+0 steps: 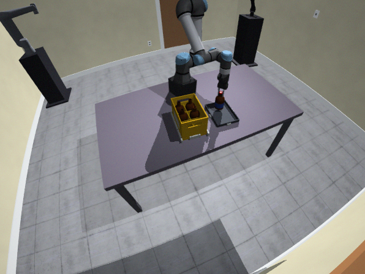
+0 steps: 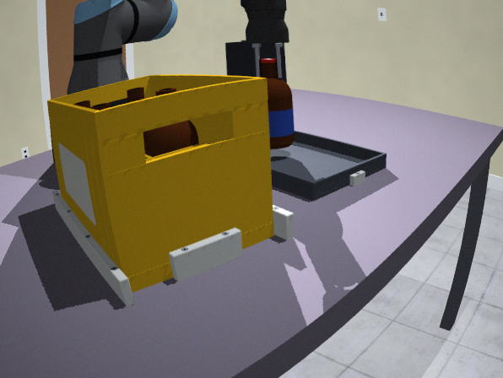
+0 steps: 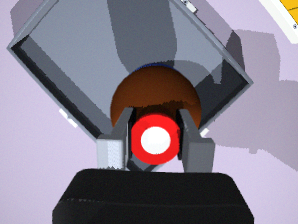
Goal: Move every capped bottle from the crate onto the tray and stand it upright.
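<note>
The dark tray is 150 mm below my hand and 60 mm ahead of it. Also, from my hand: yellow crate 290 mm to the right, 80 mm below, 70 mm ahead.
</note>
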